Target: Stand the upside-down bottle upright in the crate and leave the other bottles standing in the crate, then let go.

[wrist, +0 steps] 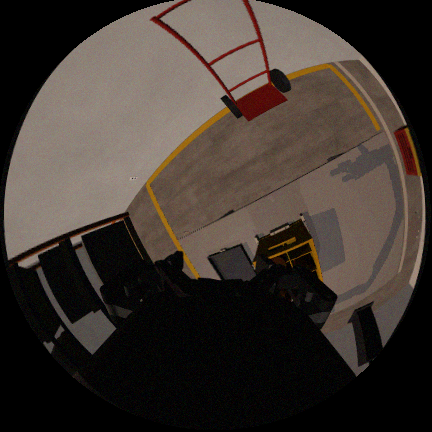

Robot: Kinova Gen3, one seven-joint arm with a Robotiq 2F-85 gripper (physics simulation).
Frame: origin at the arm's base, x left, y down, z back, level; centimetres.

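Seen in the pictures: gripper, fingertip midpoint: (219,261).
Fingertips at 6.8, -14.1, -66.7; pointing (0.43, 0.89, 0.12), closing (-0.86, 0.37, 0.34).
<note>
A point is followed by its place in that frame, as x, y, z.
A black crate with yellow edges and yellow dividers (317,257) @[-9.6, 7.0, -49.8] stands right of the centre in the wrist view, partly behind the right finger. Something brownish (278,261) @[2.2, 8.2, -50.4] shows dimly inside it, perhaps part of a bottle. I cannot make out the bottles clearly, nor tell which one is upside down. My gripper (219,261) @[6.8, -14.1, -66.7] is open, with its dark fingers spread wide at the lower middle and no thing seen between the fingertips. The crate lies beyond the right finger, apart from it as far as I can tell.
A dark grey flat-topped box or tray (232,263) @[25.2, 24.0, -41.2] is left of the crate. A red hand truck (262,101) stands at the top. Black shelving or boxes (111,246) are at the left. A red object (407,152) is at the far right, and a black object (367,334) at the lower right.
</note>
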